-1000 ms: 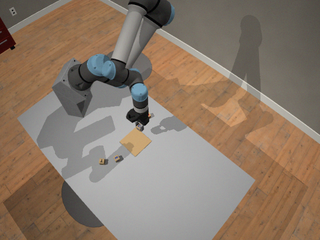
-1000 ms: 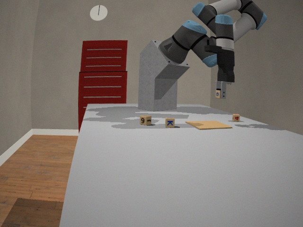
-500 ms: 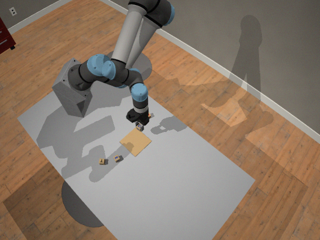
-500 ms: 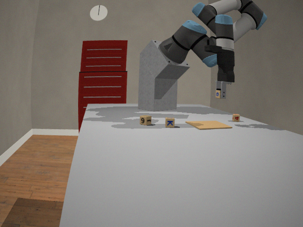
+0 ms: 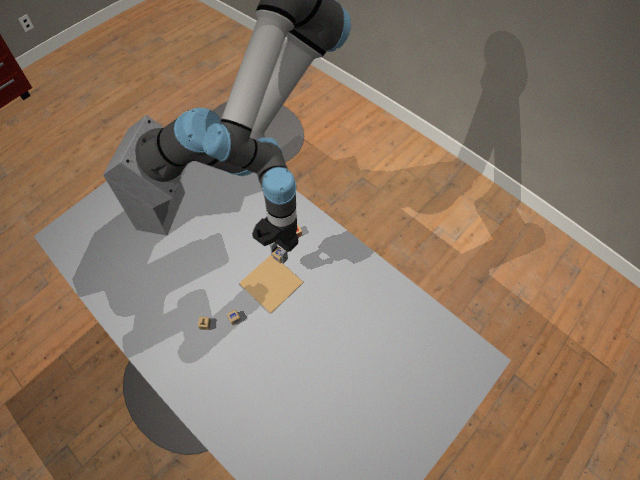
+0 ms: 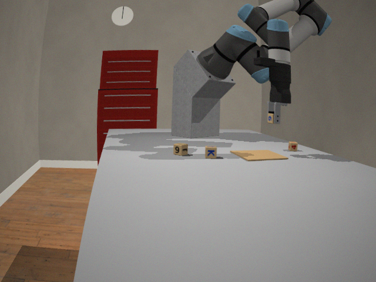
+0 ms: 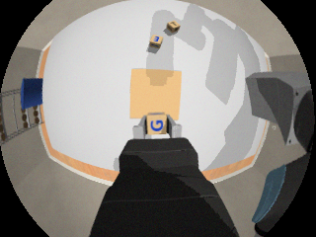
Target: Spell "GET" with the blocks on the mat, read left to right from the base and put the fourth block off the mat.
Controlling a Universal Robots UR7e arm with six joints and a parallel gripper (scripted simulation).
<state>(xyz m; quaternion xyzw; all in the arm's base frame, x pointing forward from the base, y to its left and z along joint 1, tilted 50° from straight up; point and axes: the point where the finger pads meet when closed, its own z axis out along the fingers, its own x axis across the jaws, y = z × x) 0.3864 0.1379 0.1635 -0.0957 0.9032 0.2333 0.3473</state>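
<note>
Now: hand 2 cm short of the tan mat, 4 cm to the left of it and 12 cm above it. The rest, counted from my hand: E block: 8 cm ahead, 19 cm to the right, 10 cm below.
</note>
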